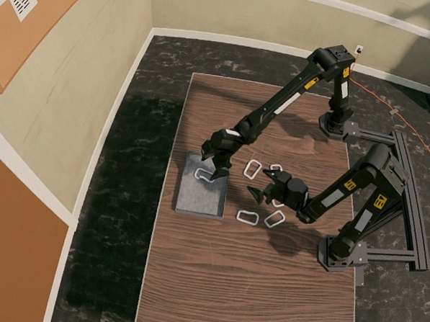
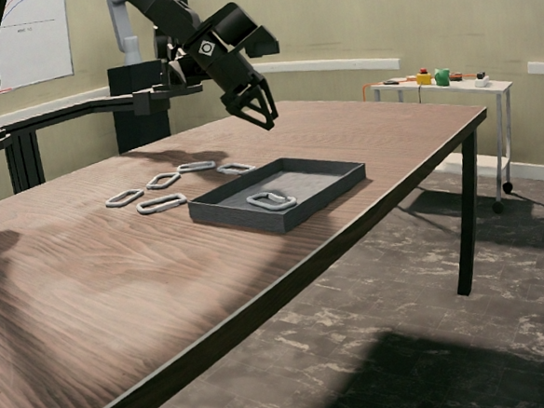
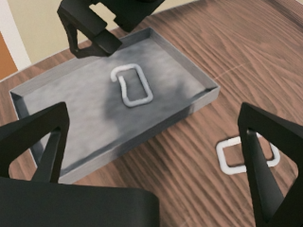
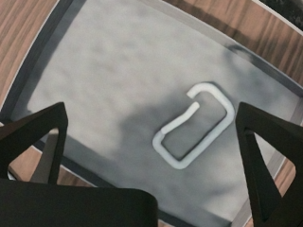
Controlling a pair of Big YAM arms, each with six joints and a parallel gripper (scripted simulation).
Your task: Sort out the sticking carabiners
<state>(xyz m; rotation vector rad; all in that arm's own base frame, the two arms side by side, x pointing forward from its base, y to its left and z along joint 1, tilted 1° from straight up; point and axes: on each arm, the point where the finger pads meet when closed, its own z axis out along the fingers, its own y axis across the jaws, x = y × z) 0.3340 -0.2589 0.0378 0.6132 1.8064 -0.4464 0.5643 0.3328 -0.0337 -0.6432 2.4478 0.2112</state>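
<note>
Now: the grey tray 1 cm ahead of my right hand and 14 cm below it.
</note>
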